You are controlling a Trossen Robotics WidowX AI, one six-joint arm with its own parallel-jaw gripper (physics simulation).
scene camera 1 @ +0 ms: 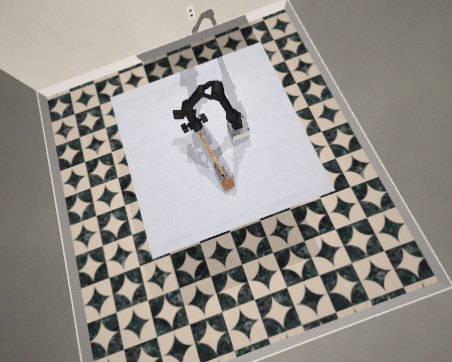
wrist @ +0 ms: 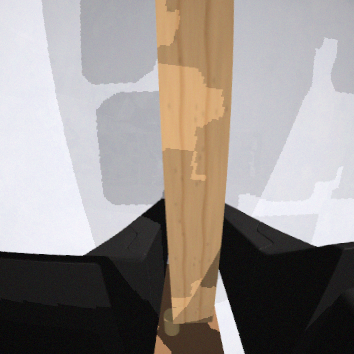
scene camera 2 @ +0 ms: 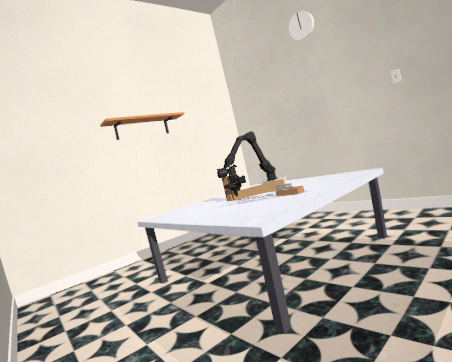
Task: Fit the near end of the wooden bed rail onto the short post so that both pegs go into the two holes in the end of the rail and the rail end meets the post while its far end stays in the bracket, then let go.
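Places are measured from the arm's base along level axes (x ahead, y left, z up), in centimetres.
Where they show: gripper, fingertip midpoint: (wrist: 187, 206) (scene camera 2: 238, 195); arm's base at its link origin: (scene camera 1: 237, 125) (scene camera 2: 272, 179).
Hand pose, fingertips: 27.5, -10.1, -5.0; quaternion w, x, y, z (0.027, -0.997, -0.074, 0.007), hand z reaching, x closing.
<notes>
Things, the pixels of their top centre, and the offset from my fingertips, as dx, dy, dz. "*": a spot on its surface instead. Level surfaces: height alone.
- bracket at a spot on its surface: (scene camera 2: 284, 186) (scene camera 1: 221, 174) * -5.3, +39.2, +2.1
- short post at a spot on its surface: (wrist: 195, 342) * +1.2, -6.1, +3.0
- round peg at a spot on its surface: (wrist: 171, 326) * -0.1, -5.5, +2.6
- wooden block at its top centre: (scene camera 2: 288, 188) (scene camera 1: 224, 177) -6.7, +41.3, +0.6
- white table at its surface level: dz -3.0
The wooden bed rail (scene camera 1: 211, 152) (scene camera 2: 262, 188) (wrist: 192, 110) runs from my gripper to the bracket (scene camera 1: 223, 174) (scene camera 2: 284, 186) on a wooden block. My gripper (scene camera 1: 197, 129) (scene camera 2: 234, 192) (wrist: 187, 206) is shut on the rail close to its near end, with one finger on each side. The short post (scene camera 2: 225, 183) (wrist: 195, 342) stands at the near end. In the wrist view a round peg (wrist: 171, 326) shows at the left corner of the rail's end, partly beside it. The second peg and the holes are hidden. How deep the far end sits in the bracket is too small to tell.
The wooden block (scene camera 1: 228, 185) (scene camera 2: 296, 191) under the bracket sits on the white table (scene camera 1: 165, 215) (scene camera 2: 200, 220). The arm's base (scene camera 1: 240, 133) stands on the table beside the rail. A wall shelf (scene camera 2: 142, 119) hangs far behind.
</notes>
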